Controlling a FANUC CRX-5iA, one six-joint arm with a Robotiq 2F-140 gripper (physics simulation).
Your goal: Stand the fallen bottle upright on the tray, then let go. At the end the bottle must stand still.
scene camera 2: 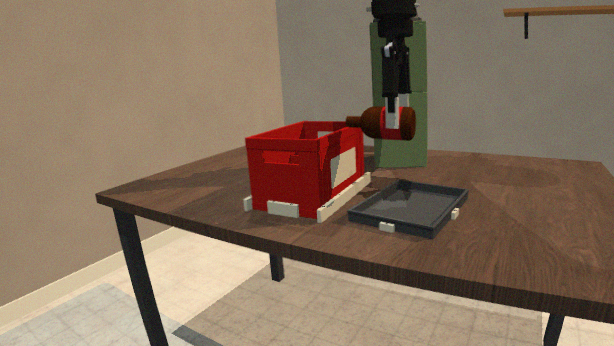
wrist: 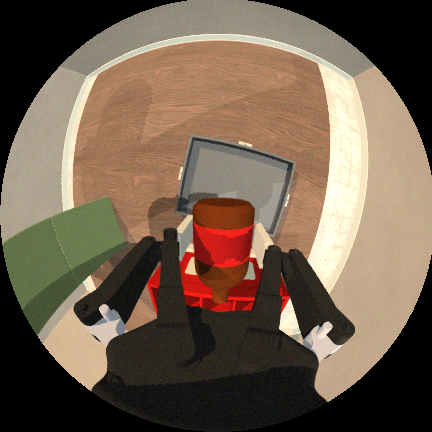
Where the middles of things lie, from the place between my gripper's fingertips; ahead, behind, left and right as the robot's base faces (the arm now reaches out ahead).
My hand is 4 cm to the left of the brown bottle (scene camera 2: 372, 122). From my hand the other things lie so: dark grey tray (scene camera 2: 421, 209) 18 cm below, 4 cm to the left, 1 cm ahead; red crate (scene camera 2: 290, 164) 23 cm to the right, 10 cm below, 2 cm ahead.
